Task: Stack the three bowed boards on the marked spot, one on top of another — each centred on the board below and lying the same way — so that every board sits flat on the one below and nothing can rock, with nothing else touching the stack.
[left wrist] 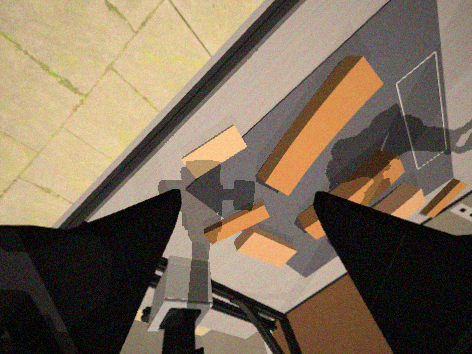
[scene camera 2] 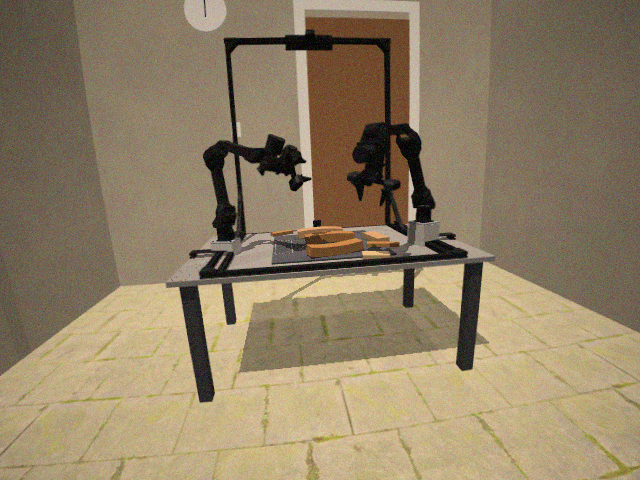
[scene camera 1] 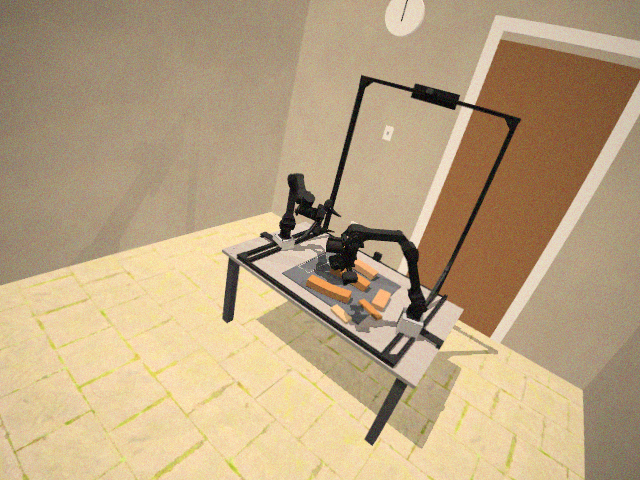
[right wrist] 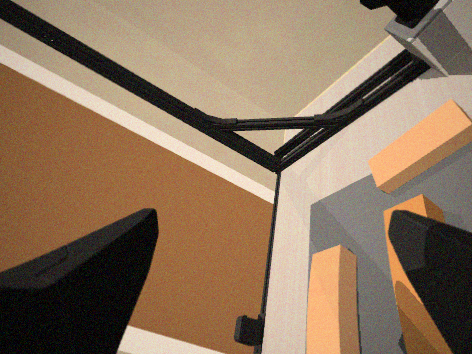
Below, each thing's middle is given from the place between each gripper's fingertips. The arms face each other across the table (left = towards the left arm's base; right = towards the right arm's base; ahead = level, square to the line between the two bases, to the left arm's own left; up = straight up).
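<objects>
So you can picture the pale board (left wrist: 227, 143), it's 210 mm below my left hand, 30 mm to the left of it and 40 mm behind it.
Counted from my right hand, the pale board is 33 cm below, 25 cm to the left and 14 cm ahead.
</objects>
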